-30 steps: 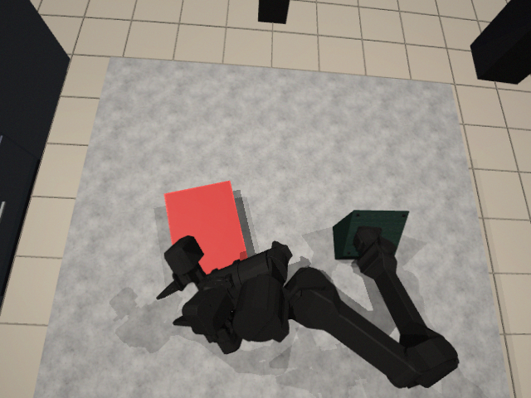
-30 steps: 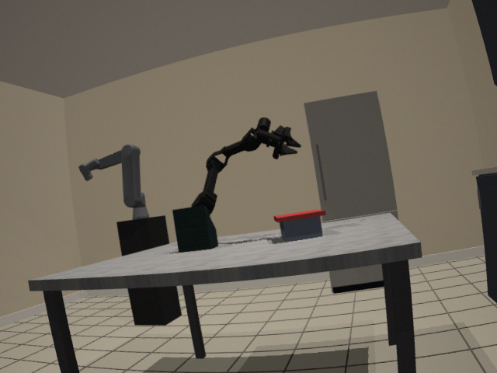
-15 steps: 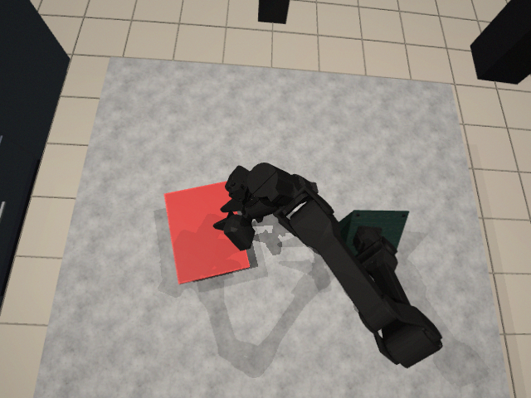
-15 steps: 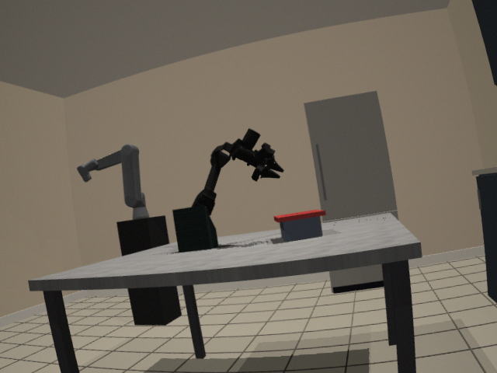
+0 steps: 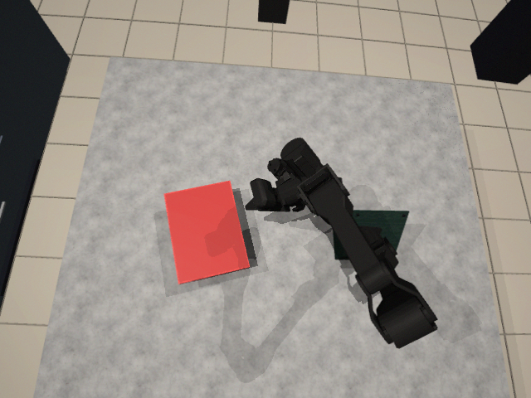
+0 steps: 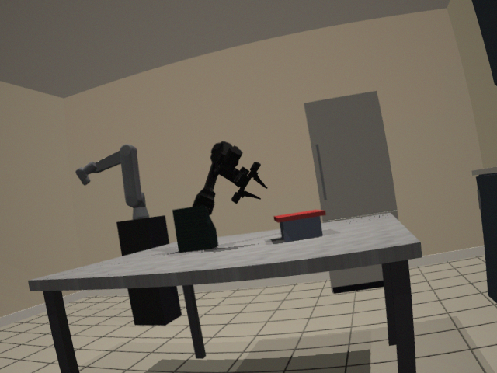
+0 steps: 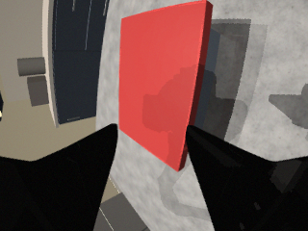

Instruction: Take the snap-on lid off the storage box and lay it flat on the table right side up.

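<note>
My gripper tip is now 120 mm short of the red lid, 40 mm to the right of it and 110 mm above it. The rest, counted from my gripper tip: grey-blue storage box (120 mm ahead, 40 mm to the left, 150 mm below).
</note>
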